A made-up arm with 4 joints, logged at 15 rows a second.
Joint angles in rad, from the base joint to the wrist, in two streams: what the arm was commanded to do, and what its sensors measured. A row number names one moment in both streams.
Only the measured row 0 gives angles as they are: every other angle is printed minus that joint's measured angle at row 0.
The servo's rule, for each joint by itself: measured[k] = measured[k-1] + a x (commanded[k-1-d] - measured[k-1]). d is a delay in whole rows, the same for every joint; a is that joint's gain. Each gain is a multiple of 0.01, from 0.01 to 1. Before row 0 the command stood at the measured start. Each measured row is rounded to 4 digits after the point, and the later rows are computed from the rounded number. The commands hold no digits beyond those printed.
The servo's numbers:
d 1
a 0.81 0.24 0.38 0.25
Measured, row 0: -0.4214 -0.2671 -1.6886 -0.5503
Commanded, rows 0 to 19: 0.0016 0.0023 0.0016 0.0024; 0.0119 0.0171 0.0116 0.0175; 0.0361 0.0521 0.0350 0.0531; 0.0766 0.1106 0.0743 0.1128; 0.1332 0.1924 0.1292 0.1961; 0.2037 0.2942 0.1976 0.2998; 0.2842 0.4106 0.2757 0.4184; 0.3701 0.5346 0.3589 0.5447; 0.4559 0.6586 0.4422 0.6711; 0.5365 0.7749 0.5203 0.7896; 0.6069 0.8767 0.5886 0.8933; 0.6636 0.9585 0.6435 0.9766; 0.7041 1.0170 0.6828 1.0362; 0.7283 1.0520 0.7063 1.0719; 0.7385 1.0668 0.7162 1.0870; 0.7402 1.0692 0.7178 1.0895; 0.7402 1.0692 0.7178 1.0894; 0.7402 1.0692 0.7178 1.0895; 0.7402 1.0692 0.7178 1.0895; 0.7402 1.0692 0.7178 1.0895
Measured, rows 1 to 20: 0.0000 0.0000 0.0000 0.0000; 0.0013 0.0006 0.0006 0.0006; 0.0099 0.0046 0.0048 0.0048; 0.0311 0.0160 0.0163 0.0169; 0.0680 0.0387 0.0383 0.0409; 0.1208 0.0756 0.0728 0.0797; 0.1879 0.1281 0.1202 0.1347; 0.2659 0.1959 0.1793 0.2056; 0.3503 0.2772 0.2475 0.2904; 0.4358 0.3687 0.3215 0.3856; 0.5174 0.4662 0.3970 0.4866; 0.5899 0.5647 0.4698 0.5883; 0.6496 0.6592 0.5358 0.6854; 0.6937 0.7451 0.5917 0.7731; 0.7217 0.8188 0.6352 0.8478; 0.7353 0.8783 0.6660 0.9076; 0.7393 0.9241 0.6857 0.9531; 0.7400 0.9589 0.6979 0.9872; 0.7402 0.9854 0.7055 1.0128; 0.7402 1.0055 0.7102 1.0320
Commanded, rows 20 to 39: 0.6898 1.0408 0.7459 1.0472; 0.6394 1.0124 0.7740 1.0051; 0.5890 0.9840 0.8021 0.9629; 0.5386 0.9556 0.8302 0.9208; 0.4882 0.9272 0.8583 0.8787; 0.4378 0.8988 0.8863 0.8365; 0.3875 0.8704 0.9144 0.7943; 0.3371 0.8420 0.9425 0.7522; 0.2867 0.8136 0.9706 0.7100; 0.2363 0.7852 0.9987 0.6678; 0.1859 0.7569 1.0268 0.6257; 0.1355 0.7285 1.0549 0.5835; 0.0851 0.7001 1.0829 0.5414; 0.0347 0.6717 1.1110 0.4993; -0.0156 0.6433 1.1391 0.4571; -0.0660 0.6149 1.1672 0.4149; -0.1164 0.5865 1.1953 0.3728; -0.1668 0.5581 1.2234 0.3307; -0.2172 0.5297 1.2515 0.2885; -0.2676 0.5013 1.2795 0.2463
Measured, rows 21 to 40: 0.7402 1.0208 0.7131 1.0464; 0.6994 1.0256 0.7256 1.0466; 0.6508 1.0224 0.7440 1.0362; 0.6007 1.0132 0.7661 1.0179; 0.5504 0.9994 0.7905 0.9936; 0.5000 0.9821 0.8163 0.9649; 0.4496 0.9621 0.8429 0.9328; 0.3993 0.9401 0.8701 0.8982; 0.3489 0.9166 0.8976 0.8617; 0.2985 0.8919 0.9253 0.8238; 0.2481 0.8663 0.9532 0.7848; 0.1977 0.8400 0.9812 0.7450; 0.1473 0.8132 1.0092 0.7046; 0.0969 0.7861 1.0372 0.6638; 0.0465 0.7586 1.0652 0.6227; -0.0038 0.7309 1.0933 0.5813; -0.0542 0.7031 1.1214 0.5397; -0.1046 0.6751 1.1495 0.4980; -0.1550 0.6470 1.1776 0.4562; -0.2054 0.6188 1.2057 0.4143
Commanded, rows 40 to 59: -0.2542 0.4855 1.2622 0.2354; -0.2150 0.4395 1.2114 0.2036; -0.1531 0.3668 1.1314 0.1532; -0.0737 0.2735 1.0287 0.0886; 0.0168 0.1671 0.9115 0.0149; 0.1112 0.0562 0.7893 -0.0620; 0.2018 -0.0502 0.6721 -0.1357; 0.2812 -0.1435 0.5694 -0.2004; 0.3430 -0.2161 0.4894 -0.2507; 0.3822 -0.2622 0.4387 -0.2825; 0.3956 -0.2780 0.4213 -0.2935; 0.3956 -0.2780 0.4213 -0.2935; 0.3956 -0.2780 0.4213 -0.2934; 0.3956 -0.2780 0.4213 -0.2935; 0.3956 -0.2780 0.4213 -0.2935; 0.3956 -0.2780 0.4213 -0.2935; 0.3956 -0.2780 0.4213 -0.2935; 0.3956 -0.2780 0.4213 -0.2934; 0.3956 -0.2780 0.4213 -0.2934; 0.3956 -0.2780 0.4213 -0.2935
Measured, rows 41 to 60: -0.2558 0.5906 1.2337 0.3723; -0.2545 0.5654 1.2445 0.3381; -0.2225 0.5352 1.2319 0.3045; -0.1663 0.4948 1.1937 0.2667; -0.0913 0.4417 1.1310 0.2222; -0.0037 0.3758 1.0476 0.1704; 0.0894 0.2991 0.9494 0.1123; 0.1804 0.2153 0.8440 0.0503; 0.2620 0.1292 0.7397 -0.0124; 0.3276 0.0463 0.6446 -0.0720; 0.3718 -0.0277 0.5664 -0.1246; 0.3911 -0.0878 0.5113 -0.1668; 0.3947 -0.1334 0.4771 -0.1985; 0.3954 -0.1681 0.4559 -0.2222; 0.3956 -0.1945 0.4428 -0.2400; 0.3956 -0.2145 0.4346 -0.2534; 0.3956 -0.2297 0.4295 -0.2634; 0.3956 -0.2413 0.4264 -0.2709; 0.3956 -0.2501 0.4245 -0.2765; 0.3956 -0.2568 0.4233 -0.2807
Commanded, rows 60 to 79: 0.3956 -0.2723 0.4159 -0.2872; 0.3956 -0.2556 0.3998 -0.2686; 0.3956 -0.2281 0.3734 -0.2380; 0.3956 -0.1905 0.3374 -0.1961; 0.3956 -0.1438 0.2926 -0.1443; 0.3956 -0.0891 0.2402 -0.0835; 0.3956 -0.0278 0.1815 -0.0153; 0.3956 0.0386 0.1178 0.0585; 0.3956 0.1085 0.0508 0.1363; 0.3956 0.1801 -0.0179 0.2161; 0.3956 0.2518 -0.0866 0.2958; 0.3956 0.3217 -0.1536 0.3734; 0.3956 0.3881 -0.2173 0.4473; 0.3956 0.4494 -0.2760 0.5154; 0.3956 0.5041 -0.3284 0.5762; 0.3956 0.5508 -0.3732 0.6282; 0.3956 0.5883 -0.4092 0.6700; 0.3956 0.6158 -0.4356 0.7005; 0.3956 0.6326 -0.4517 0.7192; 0.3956 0.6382 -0.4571 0.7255
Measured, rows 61 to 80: 0.3956 -0.2619 0.4225 -0.2839; 0.3956 -0.2644 0.4200 -0.2847; 0.3956 -0.2623 0.4123 -0.2807; 0.3956 -0.2541 0.3975 -0.2700; 0.3956 -0.2388 0.3747 -0.2515; 0.3956 -0.2160 0.3435 -0.2247; 0.3956 -0.1855 0.3042 -0.1894; 0.3956 -0.1477 0.2576 -0.1459; 0.3956 -0.1030 0.2045 -0.0948; 0.3956 -0.0522 0.1461 -0.0370; 0.3956 0.0036 0.0838 0.0263; 0.3956 0.0632 0.0190 0.0937; 0.3956 0.1252 -0.0466 0.1636; 0.3956 0.1883 -0.1115 0.2345; 0.3956 0.2510 -0.1740 0.3047; 0.3956 0.3117 -0.2327 0.3726; 0.3956 0.3691 -0.2861 0.4365; 0.3956 0.4217 -0.3329 0.4949; 0.3956 0.4683 -0.3719 0.5463; 0.3956 0.5077 -0.4022 0.5895
